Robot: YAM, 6 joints.
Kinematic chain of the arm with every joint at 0, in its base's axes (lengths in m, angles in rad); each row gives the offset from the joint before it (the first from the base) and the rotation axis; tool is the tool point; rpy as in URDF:
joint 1: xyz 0 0 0.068 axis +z
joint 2: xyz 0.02 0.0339 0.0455 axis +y
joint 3: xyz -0.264 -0.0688 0 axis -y
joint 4: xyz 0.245 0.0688 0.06 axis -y
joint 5: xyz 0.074 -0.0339 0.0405 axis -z
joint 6: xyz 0.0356 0 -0.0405 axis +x
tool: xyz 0 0 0 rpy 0 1.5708 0
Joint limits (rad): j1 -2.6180..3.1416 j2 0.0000..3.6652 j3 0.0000..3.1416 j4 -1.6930..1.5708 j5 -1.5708..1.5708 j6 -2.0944..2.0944
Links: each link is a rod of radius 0.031 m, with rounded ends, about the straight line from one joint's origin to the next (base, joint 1, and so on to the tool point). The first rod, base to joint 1, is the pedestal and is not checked.
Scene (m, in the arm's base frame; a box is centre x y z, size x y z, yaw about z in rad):
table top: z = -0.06
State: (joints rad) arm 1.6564 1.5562 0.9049 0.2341 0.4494 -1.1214
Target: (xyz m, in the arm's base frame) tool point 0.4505 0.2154 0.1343
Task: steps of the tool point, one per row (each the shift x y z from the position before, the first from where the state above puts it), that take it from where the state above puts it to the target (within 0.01 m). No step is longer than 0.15 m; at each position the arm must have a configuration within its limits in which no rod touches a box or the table.
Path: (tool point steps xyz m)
1: 0.1095 0.0310 -0.0131
2: 0.1248 -0.0081 -0.0212
3: 0.1243 -0.0535 -0.0290
4: 0.1059 -0.0984 -0.0361

